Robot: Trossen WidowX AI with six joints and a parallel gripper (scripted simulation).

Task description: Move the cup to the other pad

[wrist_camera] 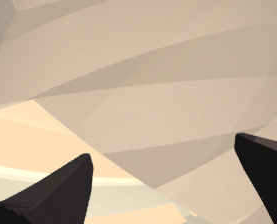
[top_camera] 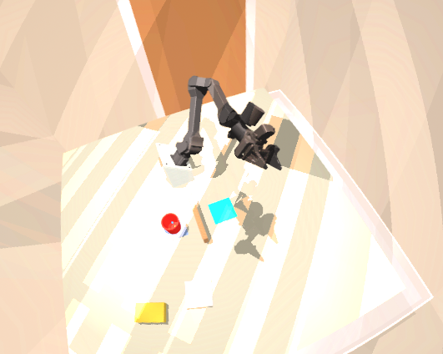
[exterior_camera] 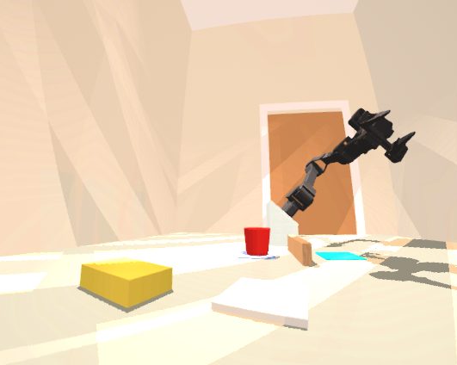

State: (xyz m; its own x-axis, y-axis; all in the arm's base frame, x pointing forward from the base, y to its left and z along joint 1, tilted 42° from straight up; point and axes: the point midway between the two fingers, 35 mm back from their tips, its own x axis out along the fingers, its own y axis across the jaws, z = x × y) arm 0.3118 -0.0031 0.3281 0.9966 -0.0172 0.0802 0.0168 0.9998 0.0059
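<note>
Right now my gripper tip is 36 cm to the left of the red cup, 30 cm above it and 14 cm past it. Round my gripper tip: wooden block 32 cm below, 25 cm to the right, 12 cm behind; flat white slab 39 cm to the right, 33 cm below, 15 cm ahead; cyan pad 35 cm below, 15 cm to the right, 11 cm behind.
</note>
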